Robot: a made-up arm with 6 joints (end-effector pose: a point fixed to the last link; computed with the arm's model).
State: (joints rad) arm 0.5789 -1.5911 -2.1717 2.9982 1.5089 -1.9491
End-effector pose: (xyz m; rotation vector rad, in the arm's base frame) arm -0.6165 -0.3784 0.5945 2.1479 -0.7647 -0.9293
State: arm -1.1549 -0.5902 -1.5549 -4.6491 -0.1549 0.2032
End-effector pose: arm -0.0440 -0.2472 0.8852 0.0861 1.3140 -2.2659
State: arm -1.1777 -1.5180 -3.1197 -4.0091 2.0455 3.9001
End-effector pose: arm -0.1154 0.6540 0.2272 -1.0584 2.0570 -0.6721
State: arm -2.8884 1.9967 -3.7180 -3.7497 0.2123 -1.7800
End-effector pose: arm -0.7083 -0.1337 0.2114 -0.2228 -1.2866 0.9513
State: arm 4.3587 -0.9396 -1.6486 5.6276 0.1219 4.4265
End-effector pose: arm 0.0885 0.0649 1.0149 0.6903 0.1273 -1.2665
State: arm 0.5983 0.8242 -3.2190 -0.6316 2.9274 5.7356
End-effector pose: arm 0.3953 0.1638 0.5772 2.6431 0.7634 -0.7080
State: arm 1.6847 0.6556 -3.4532 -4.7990 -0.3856 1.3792
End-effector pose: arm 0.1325 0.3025 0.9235 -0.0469 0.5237 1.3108
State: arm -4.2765 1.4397 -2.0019 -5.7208 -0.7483 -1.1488
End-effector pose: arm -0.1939 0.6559 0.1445 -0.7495 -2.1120 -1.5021
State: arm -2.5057 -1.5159 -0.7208 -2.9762 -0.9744 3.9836
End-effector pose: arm 0.0180 -0.0260 0.4736 -0.2042 -2.0453 1.1677
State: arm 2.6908 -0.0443 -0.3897 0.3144 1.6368 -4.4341
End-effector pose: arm -0.1469 0.0166 0.2186 1.8649 0.6244 0.6167
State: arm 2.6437 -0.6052 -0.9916 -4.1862 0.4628 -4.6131
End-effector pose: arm -0.3011 0.2016 0.6610 1.6342 -0.5561 -2.1587
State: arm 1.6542 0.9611 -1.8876 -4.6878 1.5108 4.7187
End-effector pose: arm -0.1987 0.6506 0.2459 -0.4995 -1.5324 0.5224
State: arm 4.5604 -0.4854 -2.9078 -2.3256 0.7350 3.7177
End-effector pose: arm 0.0339 0.2860 1.0694 -0.7750 1.0486 2.6029
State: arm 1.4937 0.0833 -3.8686 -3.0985 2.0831 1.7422
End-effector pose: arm -0.0166 -0.3210 0.7239 0.3312 3.0060 -0.6332
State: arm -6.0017 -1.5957 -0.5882 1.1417 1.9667 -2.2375
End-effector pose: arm -0.0583 0.1584 0.5621 -0.0213 -2.4646 -1.2467
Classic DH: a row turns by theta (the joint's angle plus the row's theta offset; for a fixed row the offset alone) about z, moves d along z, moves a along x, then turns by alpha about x. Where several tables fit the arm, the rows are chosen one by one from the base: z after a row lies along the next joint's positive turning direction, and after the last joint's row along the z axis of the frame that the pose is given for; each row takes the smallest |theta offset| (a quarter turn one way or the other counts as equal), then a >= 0, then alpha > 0; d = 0 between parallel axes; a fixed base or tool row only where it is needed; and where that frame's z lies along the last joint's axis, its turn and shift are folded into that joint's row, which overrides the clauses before.
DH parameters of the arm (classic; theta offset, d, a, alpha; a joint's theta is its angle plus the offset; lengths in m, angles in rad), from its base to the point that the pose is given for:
joint 1: 0 0.3186 0 -1.5708
joint 2: -1.385 0 0.308 0
joint 3: 1.385 0 0.0678 -1.5708
joint 4: 0 0.2995 0 1.5708
joint 5: 0 0 0.1185 -1.5708
joint 6: 0 0.1512 0 0

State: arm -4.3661 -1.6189 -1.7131 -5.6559 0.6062 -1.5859
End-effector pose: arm 0.1669 -0.4432 0.8287 0.3811 -0.4275 -2.1697
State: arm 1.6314 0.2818 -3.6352 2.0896 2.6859 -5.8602
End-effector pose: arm -0.1465 -0.0657 0.7723 0.2726 -2.7351 0.0139
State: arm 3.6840 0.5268 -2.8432 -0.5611 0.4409 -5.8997
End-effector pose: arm -0.4067 -0.2716 0.9582 0.2087 -1.2001 0.2193
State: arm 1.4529 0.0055 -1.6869 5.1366 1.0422 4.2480
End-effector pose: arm 0.1264 0.5182 0.7122 -0.5795 1.7881 0.2346
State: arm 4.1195 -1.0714 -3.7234 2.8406 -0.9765 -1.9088
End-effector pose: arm 0.2507 0.4738 0.6048 -0.2523 0.8495 2.0163
